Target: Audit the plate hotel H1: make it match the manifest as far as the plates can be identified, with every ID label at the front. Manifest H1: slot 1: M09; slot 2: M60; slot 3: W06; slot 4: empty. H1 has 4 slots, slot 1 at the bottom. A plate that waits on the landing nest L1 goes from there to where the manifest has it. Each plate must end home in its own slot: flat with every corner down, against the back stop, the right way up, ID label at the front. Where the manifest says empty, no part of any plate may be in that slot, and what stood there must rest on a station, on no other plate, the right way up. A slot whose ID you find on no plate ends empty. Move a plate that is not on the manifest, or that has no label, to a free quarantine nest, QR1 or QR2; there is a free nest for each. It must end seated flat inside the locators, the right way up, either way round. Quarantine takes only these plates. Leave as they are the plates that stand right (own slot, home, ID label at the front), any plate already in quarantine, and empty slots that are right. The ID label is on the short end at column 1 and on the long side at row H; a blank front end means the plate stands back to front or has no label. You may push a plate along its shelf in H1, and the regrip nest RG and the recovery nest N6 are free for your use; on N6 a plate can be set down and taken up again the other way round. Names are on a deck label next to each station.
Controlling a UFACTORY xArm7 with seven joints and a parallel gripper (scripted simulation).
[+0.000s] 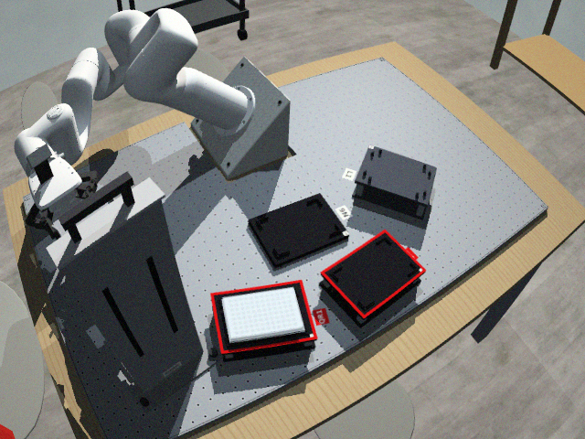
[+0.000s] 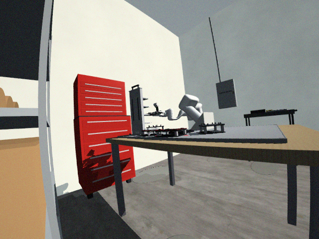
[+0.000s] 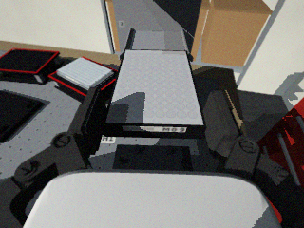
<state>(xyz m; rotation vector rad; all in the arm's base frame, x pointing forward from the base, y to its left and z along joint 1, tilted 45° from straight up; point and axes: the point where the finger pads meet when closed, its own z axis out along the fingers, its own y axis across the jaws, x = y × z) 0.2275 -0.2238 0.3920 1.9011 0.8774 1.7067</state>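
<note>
Now: the dark-framed plate 50 mm ahead of my hand, 10 mm to the left of it and 20 mm below it. Round my hand: handle: 220 mm ahead, 40 mm to the left, 250 mm above; plate hotel H1: 220 mm ahead, 40 mm to the left; white well plate: 240 mm ahead, 230 mm to the left, 150 mm below.
</note>
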